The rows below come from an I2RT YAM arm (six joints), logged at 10 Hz.
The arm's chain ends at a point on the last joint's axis. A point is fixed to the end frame.
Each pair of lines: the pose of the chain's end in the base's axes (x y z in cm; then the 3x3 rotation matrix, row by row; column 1 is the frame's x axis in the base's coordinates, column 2 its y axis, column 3 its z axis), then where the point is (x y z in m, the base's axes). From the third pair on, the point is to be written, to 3 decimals.
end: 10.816 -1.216 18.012; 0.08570 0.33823 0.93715; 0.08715 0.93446 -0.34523; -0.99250 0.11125 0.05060
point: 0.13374 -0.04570 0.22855
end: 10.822 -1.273 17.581; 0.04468 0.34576 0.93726; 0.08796 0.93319 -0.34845; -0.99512 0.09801 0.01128
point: 0.13567 -0.04641 0.22310
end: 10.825 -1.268 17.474; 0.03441 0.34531 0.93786; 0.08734 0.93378 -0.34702; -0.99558 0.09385 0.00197
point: 0.136 -0.046 0.222
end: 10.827 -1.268 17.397; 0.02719 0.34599 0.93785; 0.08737 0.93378 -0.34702; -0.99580 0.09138 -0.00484
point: 0.137 -0.046 0.221
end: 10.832 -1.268 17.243; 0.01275 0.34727 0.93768; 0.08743 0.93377 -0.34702; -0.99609 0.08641 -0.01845
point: 0.137 -0.046 0.219
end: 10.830 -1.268 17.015; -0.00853 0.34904 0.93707; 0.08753 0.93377 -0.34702; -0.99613 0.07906 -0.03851
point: 0.138 -0.046 0.216
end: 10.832 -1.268 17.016; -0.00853 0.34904 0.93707; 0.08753 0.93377 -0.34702; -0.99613 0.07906 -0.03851
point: 0.138 -0.046 0.216
